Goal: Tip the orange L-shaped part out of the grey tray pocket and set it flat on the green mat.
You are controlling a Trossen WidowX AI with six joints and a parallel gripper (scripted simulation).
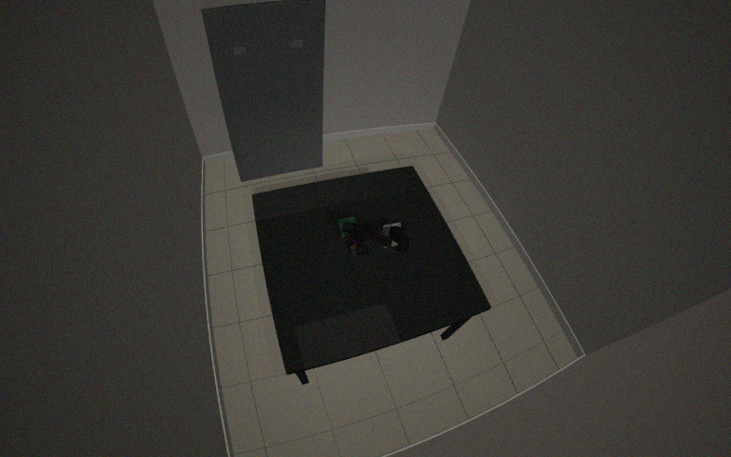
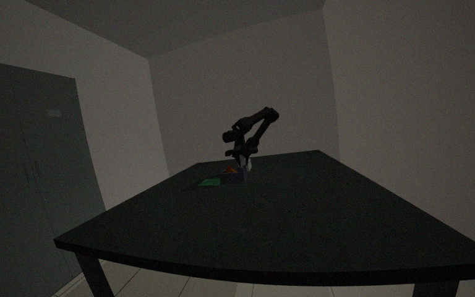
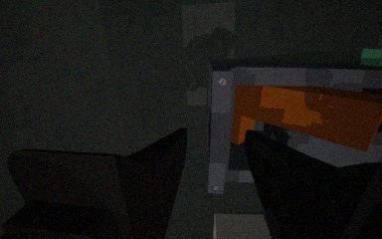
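Now: gripper tip 5 cm to the left of the orange L-shaped part and 5 cm above it. From my gripper tip the other things lie so: green mat: 23 cm to the right, 11 cm below, 2 cm ahead.
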